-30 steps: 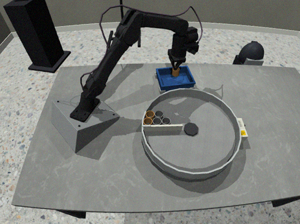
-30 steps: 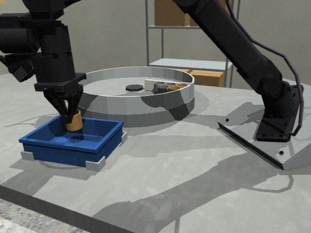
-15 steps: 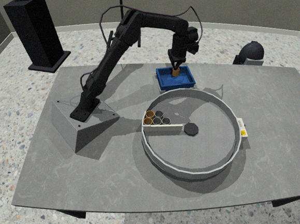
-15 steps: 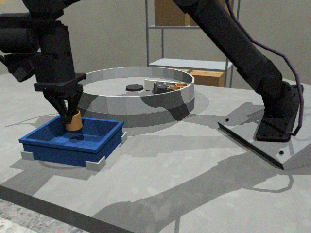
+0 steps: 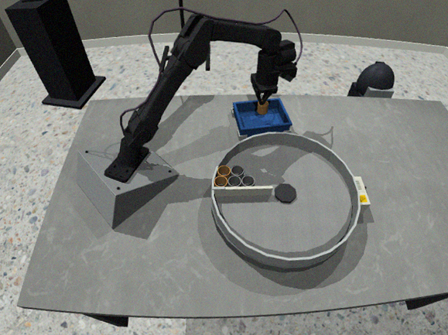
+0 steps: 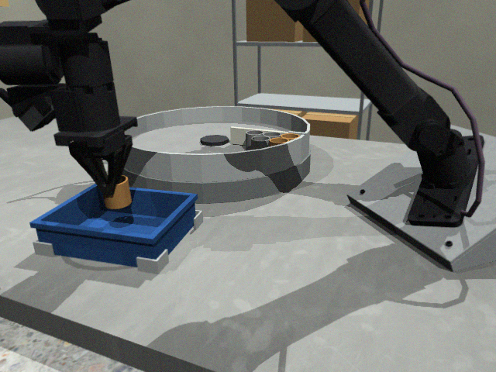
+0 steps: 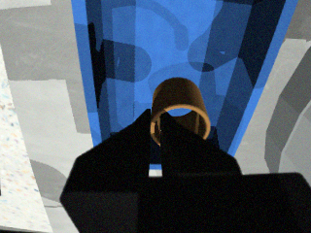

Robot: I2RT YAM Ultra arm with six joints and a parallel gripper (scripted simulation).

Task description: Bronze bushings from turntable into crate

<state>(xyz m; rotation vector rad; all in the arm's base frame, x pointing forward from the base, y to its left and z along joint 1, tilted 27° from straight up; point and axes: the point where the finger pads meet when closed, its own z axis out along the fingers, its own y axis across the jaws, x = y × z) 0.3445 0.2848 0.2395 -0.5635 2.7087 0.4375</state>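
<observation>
Right now the blue crate is 6 cm below my hand, 2 cm to the right of it and 1 cm ahead of it. Also, from my hand: turntable 35 cm to the right, 12 cm ahead, 4 cm below.
</observation>
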